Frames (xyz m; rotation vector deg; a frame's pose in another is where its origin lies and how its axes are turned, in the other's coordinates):
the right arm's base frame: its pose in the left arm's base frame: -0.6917 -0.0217 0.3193 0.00 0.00 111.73
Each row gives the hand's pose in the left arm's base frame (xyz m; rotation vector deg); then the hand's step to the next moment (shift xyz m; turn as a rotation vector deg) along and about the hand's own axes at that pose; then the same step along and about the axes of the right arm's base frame.
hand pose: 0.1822 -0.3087 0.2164 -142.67 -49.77 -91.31
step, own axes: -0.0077 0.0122 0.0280 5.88 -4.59 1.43
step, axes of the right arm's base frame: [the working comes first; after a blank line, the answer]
step, axes of the left arm's base frame: 0.0265 -0.0040 -0.0166 0.74 6.83 3.23

-0.0135 -0.0231 -0.0166 6.07 -3.22 3.23
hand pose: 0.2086 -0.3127 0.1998 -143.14 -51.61 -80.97
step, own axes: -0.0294 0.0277 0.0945 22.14 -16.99 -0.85
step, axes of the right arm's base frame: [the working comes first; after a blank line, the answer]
step, axes of the left arm's base frame: 0.0739 0.0017 -0.0714 -1.64 23.05 15.66

-0.0258 -0.0692 -0.0714 22.02 -7.01 15.66
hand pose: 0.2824 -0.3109 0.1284 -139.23 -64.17 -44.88
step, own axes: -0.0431 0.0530 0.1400 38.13 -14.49 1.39
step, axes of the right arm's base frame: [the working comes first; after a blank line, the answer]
step, axes of the left arm's base frame: 0.0651 0.0147 -0.1408 9.59 31.95 23.51

-0.0105 -0.0659 -0.1408 26.13 -20.74 23.51
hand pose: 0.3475 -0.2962 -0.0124 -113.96 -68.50 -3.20
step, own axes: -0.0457 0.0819 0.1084 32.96 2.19 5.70
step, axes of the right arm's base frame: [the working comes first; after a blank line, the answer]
step, axes of the left arm's base frame: -0.0001 0.0178 -0.1422 17.94 27.06 8.35

0.0165 -0.0065 -0.1422 18.50 -26.68 8.35
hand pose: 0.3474 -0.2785 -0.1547 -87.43 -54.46 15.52
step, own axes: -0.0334 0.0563 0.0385 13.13 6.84 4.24
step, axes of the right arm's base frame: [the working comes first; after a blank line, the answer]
step, axes of the left arm's base frame: -0.0240 0.0099 -0.0714 8.24 12.76 -2.54

0.0181 0.0186 -0.0714 8.80 -12.38 -2.54
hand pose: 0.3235 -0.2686 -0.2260 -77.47 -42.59 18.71
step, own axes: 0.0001 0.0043 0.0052 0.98 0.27 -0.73
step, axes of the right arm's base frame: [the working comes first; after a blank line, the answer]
step, axes of the left arm's base frame: -0.0024 0.0049 -0.0039 1.25 0.11 0.00

0.0055 0.0004 -0.0039 -0.36 -1.20 0.00
